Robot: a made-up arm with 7 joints. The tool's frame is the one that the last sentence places. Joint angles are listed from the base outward.
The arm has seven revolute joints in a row. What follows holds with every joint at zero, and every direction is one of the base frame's.
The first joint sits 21 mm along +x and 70 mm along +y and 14 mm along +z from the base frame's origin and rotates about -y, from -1.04 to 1.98 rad.
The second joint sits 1 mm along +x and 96 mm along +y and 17 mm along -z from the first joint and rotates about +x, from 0.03 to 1.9 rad.
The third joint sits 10 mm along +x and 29 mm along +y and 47 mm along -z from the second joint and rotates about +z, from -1.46 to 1.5 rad.
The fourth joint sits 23 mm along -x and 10 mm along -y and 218 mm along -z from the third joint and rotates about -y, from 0.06 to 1.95 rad.
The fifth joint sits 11 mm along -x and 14 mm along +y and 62 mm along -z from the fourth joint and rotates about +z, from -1.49 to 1.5 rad.
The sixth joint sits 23 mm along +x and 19 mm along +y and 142 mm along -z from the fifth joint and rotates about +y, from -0.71 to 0.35 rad.
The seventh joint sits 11 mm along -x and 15 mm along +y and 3 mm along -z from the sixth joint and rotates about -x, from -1.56 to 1.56 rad.
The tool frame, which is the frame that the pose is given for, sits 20 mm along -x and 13 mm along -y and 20 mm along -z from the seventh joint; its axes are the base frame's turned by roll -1.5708, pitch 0 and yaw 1.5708 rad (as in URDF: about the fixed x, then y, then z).
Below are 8 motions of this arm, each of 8 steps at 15 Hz.
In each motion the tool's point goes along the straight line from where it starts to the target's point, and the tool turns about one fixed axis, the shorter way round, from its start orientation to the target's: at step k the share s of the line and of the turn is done. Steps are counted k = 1, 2, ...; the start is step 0. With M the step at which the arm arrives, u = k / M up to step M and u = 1 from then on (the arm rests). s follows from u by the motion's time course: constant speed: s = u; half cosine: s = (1 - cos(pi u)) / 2; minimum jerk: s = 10 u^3 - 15 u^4 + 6 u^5.
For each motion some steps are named. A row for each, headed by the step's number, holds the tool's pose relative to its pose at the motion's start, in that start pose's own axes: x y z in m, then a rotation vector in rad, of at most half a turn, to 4 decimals.
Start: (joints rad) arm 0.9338 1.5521 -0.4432 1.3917 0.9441 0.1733 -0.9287
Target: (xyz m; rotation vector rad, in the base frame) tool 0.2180 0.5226 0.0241 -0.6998 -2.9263 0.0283
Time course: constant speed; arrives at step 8
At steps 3, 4, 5, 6, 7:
3: -0.0139 -0.0183 0.0360 0.2290 0.0239 0.0842
4: -0.0185 -0.0244 0.0480 0.3054 0.0319 0.1123
5: -0.0231 -0.0305 0.0600 0.3817 0.0399 0.1404
6: -0.0278 -0.0366 0.0720 0.4580 0.0479 0.1685
7: -0.0324 -0.0427 0.0840 0.5344 0.0559 0.1966

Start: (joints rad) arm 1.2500 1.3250 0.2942 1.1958 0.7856 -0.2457 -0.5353
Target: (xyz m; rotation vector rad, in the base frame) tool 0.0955 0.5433 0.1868 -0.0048 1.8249 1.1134
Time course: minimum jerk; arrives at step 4
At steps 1, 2, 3, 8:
1: -0.0020 -0.0017 -0.0002 -0.0120 0.0150 0.0004
2: -0.0095 -0.0084 -0.0008 -0.0579 0.0722 0.0018
3: -0.0171 -0.0150 -0.0015 -0.1039 0.1295 0.0033
8: -0.0191 -0.0168 -0.0017 -0.1159 0.1444 0.0037

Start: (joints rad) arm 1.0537 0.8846 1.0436 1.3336 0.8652 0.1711 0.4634
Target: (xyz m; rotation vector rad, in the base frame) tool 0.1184 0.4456 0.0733 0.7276 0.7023 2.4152
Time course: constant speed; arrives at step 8
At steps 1, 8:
1: -0.0128 -0.0021 -0.0041 -0.0993 0.0636 0.1242
8: -0.1021 -0.0166 -0.0327 -0.7944 0.5091 0.9940

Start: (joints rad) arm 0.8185 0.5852 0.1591 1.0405 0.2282 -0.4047 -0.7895
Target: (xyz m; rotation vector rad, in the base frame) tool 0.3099 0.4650 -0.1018 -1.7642 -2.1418 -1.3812
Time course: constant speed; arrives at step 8
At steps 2, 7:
2: 0.0141 -0.0086 -0.0003 -0.0312 0.0845 0.2922
7: 0.0494 -0.0303 -0.0010 -0.1093 0.2958 1.0228

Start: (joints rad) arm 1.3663 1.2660 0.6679 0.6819 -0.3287 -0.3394 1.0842
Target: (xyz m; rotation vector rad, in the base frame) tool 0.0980 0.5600 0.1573 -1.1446 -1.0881 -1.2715
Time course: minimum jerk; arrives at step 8
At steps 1, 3, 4, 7, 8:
1: 0.0000 0.0006 -0.0014 -0.0014 0.0133 0.0106
3: 0.0004 0.0097 -0.0240 -0.0242 0.2273 0.1816
4: 0.0008 0.0176 -0.0436 -0.0439 0.4130 0.3299
7: 0.0016 0.0347 -0.0858 -0.0864 0.8127 0.6491
8: 0.0016 0.0353 -0.0872 -0.0878 0.8259 0.6597

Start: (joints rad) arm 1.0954 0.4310 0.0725 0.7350 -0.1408 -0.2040 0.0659
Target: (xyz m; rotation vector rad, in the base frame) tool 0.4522 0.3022 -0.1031 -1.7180 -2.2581 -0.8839
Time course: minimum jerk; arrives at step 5
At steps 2, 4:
2: -0.0368 -0.0100 0.0026 0.0248 0.0522 0.0350
4: -0.1093 -0.0298 0.0076 0.0735 0.1550 0.1038

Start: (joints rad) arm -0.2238 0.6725 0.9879 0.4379 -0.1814 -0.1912 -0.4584
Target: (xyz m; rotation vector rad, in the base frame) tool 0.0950 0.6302 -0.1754 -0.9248 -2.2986 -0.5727
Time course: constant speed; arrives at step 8
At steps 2, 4, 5, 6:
2: 0.0051 0.0161 -0.0475 -0.1952 -0.0362 0.1087
4: 0.0102 0.0322 -0.0949 -0.3905 -0.0723 0.2173
5: 0.0128 0.0403 -0.1187 -0.4881 -0.0904 0.2717
6: 0.0154 0.0483 -0.1424 -0.5857 -0.1085 0.3260

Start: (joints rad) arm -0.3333 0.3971 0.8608 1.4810 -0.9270 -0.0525 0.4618
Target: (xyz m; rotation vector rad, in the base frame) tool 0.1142 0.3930 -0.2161 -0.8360 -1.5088 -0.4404
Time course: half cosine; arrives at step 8
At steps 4, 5, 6, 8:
4: -0.0024 -0.0046 -0.0369 -0.0001 0.0011 -0.1298
5: -0.0033 -0.0063 -0.0510 -0.0001 0.0015 -0.1795
6: -0.0041 -0.0078 -0.0630 -0.0001 0.0019 -0.2216
8: -0.0048 -0.0091 -0.0738 -0.0002 0.0022 -0.2596

